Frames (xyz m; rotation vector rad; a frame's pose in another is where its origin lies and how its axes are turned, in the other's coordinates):
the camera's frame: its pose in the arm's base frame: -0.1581 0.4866 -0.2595 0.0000 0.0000 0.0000
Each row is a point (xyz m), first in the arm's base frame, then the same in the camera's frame.
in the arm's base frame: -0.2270 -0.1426 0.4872
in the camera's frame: -0.0689 -0.6292 0.7467
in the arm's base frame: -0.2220 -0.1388 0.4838
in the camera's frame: -0.0639 -0.6254 0.7433
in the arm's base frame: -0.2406 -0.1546 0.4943
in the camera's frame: -0.0825 -0.6412 0.7538
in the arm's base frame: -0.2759 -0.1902 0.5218
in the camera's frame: -0.1178 -0.6768 0.7813
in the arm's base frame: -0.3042 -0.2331 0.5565
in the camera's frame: -0.1461 -0.7197 0.8160
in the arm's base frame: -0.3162 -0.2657 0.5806
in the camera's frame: -0.1581 -0.7523 0.8401
